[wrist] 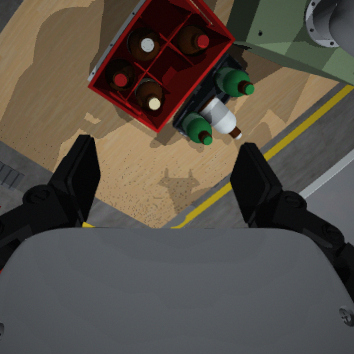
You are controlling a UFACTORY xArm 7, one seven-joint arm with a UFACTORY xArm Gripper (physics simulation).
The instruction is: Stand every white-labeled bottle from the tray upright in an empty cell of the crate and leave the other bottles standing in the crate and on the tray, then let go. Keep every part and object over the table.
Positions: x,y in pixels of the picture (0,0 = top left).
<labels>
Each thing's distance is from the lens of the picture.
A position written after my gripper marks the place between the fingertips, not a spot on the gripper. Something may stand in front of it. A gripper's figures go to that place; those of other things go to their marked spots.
my gripper (167,157): 0.12 m
white-labeled bottle (212,110): 0.63 m
</labels>
